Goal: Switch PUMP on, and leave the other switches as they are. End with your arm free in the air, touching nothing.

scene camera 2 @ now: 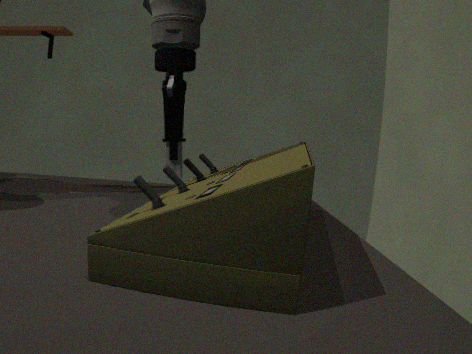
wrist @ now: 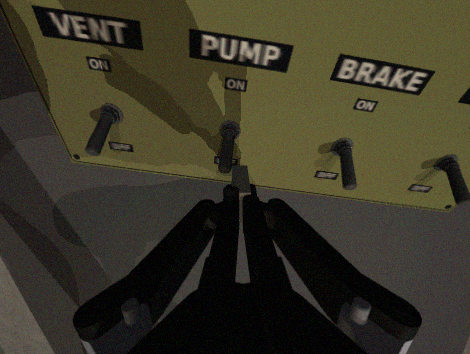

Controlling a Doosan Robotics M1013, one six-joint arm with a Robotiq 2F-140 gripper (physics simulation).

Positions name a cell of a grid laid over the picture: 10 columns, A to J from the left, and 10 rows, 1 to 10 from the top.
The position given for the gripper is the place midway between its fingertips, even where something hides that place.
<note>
In view: the gripper (scene camera 2: D6) and a yellow sloped switch panel (wrist: G3).
The gripper is seen too in the wrist view (wrist: F6).
</note>
